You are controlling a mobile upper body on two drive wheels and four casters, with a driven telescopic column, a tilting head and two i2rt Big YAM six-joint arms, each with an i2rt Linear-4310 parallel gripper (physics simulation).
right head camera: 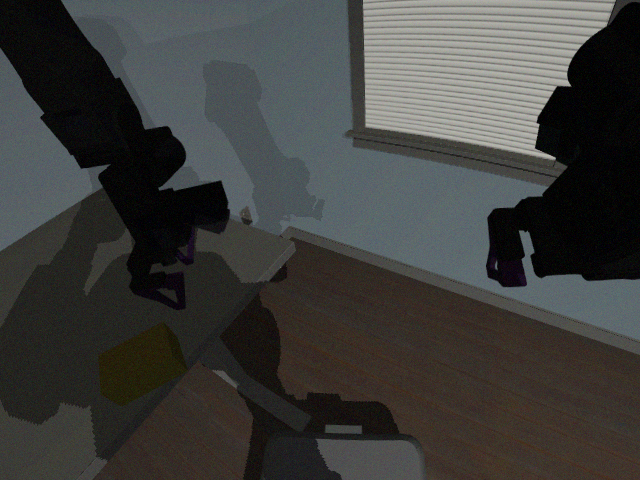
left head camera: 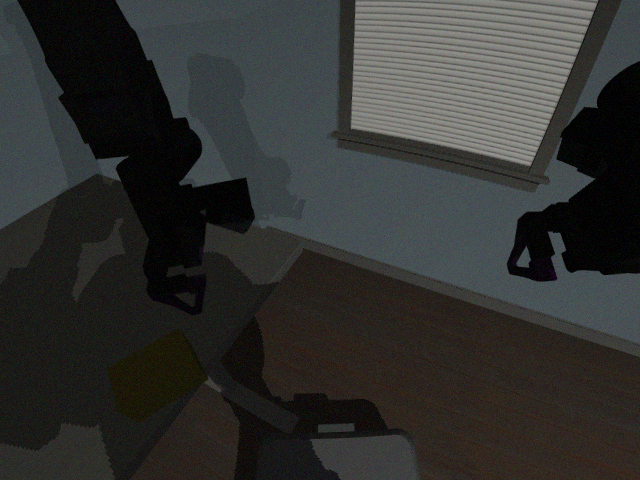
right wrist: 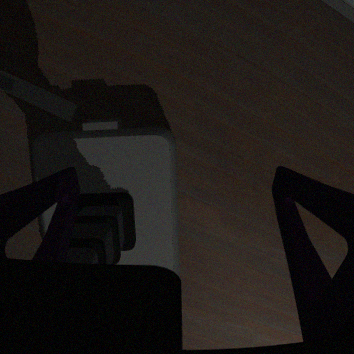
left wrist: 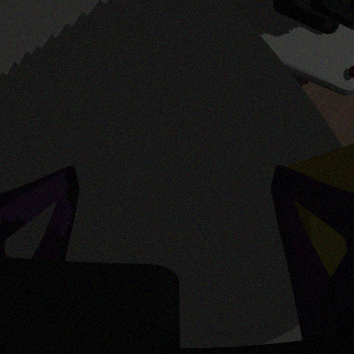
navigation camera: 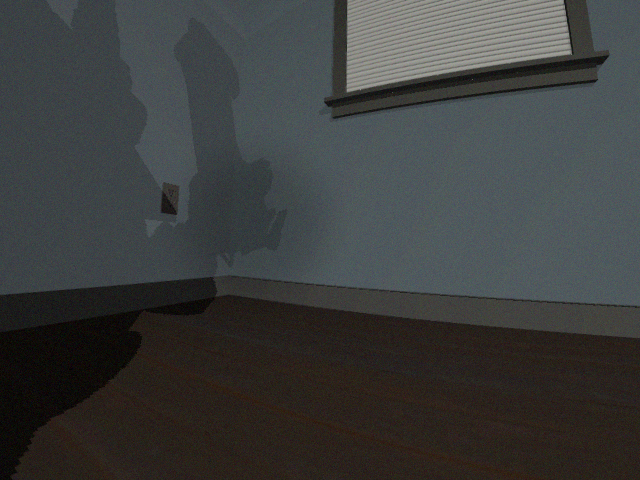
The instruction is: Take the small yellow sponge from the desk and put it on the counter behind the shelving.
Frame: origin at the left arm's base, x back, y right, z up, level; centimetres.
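Where they show: left gripper, fingertip midpoint: [right head camera: 185, 284] [left head camera: 196, 287] [left wrist: 174, 176]; right gripper, fingertip midpoint: [right head camera: 529, 269] [left head camera: 543, 266] [right wrist: 175, 177].
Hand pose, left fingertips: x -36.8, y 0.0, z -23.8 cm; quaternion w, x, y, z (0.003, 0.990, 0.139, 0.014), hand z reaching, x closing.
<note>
After its pixels a point has its place.
The yellow sponge [left head camera: 157, 377] {x -22.7, y -0.8, z -23.0 cm} [right head camera: 139, 364] {x -22.9, y -0.7, z -23.0 cm} lies on the grey desk [left head camera: 31, 330] {x -30.2, y -30.0, z -27.5 cm} [right head camera: 56, 341] {x -26.4, y -23.9, z -27.5 cm} [left wrist: 175, 120] {x -37.0, y 1.1, z -27.5 cm}, near the desk's edge. In the left wrist view part of the sponge [left wrist: 332, 167] {x -27.3, y 1.6, z -25.9 cm} shows at the right, behind and beyond one finger. My left gripper [left head camera: 199, 284] {x -36.8, y 0.0, z -23.8 cm} [right head camera: 186, 284] {x -36.8, y 0.0, z -23.8 cm} [left wrist: 174, 176] {x -36.8, y 0.0, z -23.8 cm} is open and empty above the desk, above the sponge in the head pictures and apart from it. My right gripper [left head camera: 535, 271] {x -31.1, y 45.7, z -15.3 cm} [right head camera: 509, 276] {x -31.1, y 45.7, z -15.3 cm} [right wrist: 175, 177] {x -31.1, y 45.7, z -15.3 cm} is open and empty at the right, over the floor and the robot's base. The counter and the shelving do not show.
The robot's pale base [left head camera: 377, 454] {x -24.2, y 35.2, z -96.6 cm} [right head camera: 382, 459] {x -24.1, y 35.0, z -96.5 cm} [right wrist: 150, 165] {x -19.4, y 39.8, z -96.5 cm} stands beside the desk's edge. Wooden floor [left head camera: 413, 361] {x -66.6, y 62.6, z -122.5 cm} [navigation camera: 361, 392] {x -75.5, y 30.9, z -122.5 cm} runs to a blue wall [left head camera: 413, 222] {x -119.9, y 66.5, z -79.5 cm} [navigation camera: 439, 196] {x -120.8, y 64.7, z -81.0 cm} with a blinded window [left head camera: 454, 77] {x -117.8, y 69.4, z -10.1 cm} [navigation camera: 454, 31] {x -116.9, y 71.0, z -20.5 cm}. A wall outlet [navigation camera: 170, 198] {x -133.1, y -31.9, z -82.4 cm} is near the corner.
</note>
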